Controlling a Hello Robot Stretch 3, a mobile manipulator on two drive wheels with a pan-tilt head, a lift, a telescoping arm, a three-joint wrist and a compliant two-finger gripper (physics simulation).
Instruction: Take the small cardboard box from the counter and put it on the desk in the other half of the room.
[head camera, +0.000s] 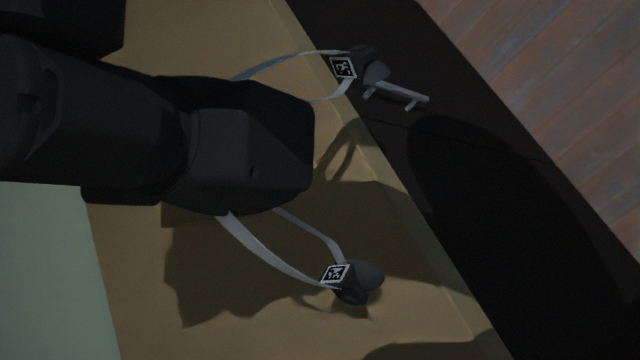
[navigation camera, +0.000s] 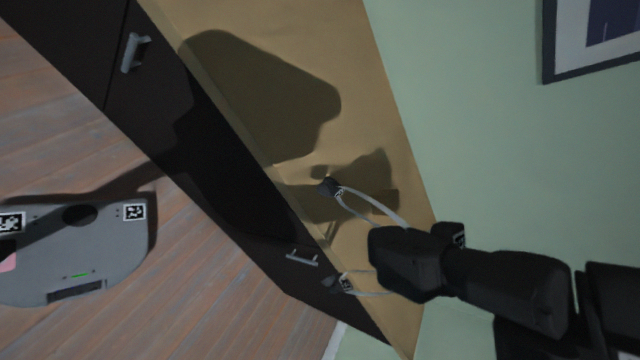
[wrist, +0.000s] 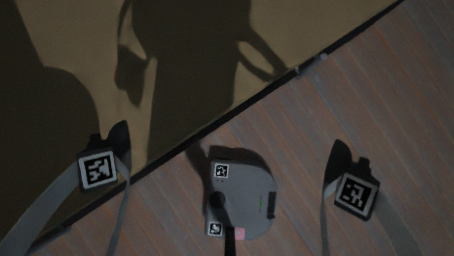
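Where they show: gripper, fingertip midpoint: (head camera: 370, 175) (navigation camera: 324, 232); robot's base, origin of the base link: (navigation camera: 80, 214).
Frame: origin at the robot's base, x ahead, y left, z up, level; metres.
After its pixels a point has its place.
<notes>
The small cardboard box (head camera: 181, 217) @(x 0.030, y -0.606, z 0.961 m) (navigation camera: 386, 201) @(x 0.014, y -0.574, z 0.960 m) sits in shadow on the tan counter (head camera: 200, 30) @(x -0.239, y -0.673, z 0.910 m) (navigation camera: 345, 45) @(x 0.442, y -0.480, z 0.910 m) (wrist: 300, 25), towards its wall side. It is mostly covered by the dark wrist in the head view, and it does not show in the wrist view. My gripper (head camera: 367, 175) @(x -0.021, y -0.293, z 0.975 m) (navigation camera: 330, 235) @(x -0.021, y -0.293, z 0.975 m) (wrist: 228, 148) @(x -0.021, y -0.293, z 0.975 m) is open and empty, above the counter's front part. One fingertip is over the counter, the other by the front edge near a handle. The box lies behind the fingertips, on the wall side, apart from them. The desk does not show.
Dark cabinet fronts (head camera: 400, 30) @(x -0.362, y -0.645, z 0.461 m) (navigation camera: 80, 55) @(x 0.416, y -0.004, z 0.440 m) with metal handles (head camera: 400, 94) (navigation camera: 301, 258) run below the counter's front edge. My grey base (navigation camera: 100, 250) @(x -0.122, y -0.044, z 0.160 m) (wrist: 245, 200) stands on the wooden floor (navigation camera: 200, 310) @(x -0.537, y -0.401, z 0.001 m) (wrist: 360, 100). A green wall (navigation camera: 490, 150) @(x 0.167, y -0.975, z 1.159 m) with a framed picture (navigation camera: 549, 45) @(x 0.379, y -0.771, z 1.293 m) rises behind the counter.
</notes>
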